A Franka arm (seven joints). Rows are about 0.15 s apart.
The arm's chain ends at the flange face. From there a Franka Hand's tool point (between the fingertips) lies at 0.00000 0.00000 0.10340 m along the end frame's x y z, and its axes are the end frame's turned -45 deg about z.
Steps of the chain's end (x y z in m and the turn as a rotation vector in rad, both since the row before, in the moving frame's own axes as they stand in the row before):
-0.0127 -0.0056 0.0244 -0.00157 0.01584 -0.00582
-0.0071 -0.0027 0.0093 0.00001 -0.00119 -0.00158
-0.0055 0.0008 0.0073 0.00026 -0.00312 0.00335
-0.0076 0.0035 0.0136 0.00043 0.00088 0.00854
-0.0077 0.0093 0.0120 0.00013 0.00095 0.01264
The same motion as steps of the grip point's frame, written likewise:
-0.0040 -0.0117 0.0244 -0.01231 0.01009 -0.00582
-0.0032 -0.0070 0.0093 0.00085 -0.00083 -0.00158
-0.0047 -0.0036 0.0073 0.00239 -0.00202 0.00335
-0.0078 -0.0029 0.0136 -0.00032 0.00093 0.00854
-0.0119 0.0012 0.0120 -0.00058 0.00076 0.01264

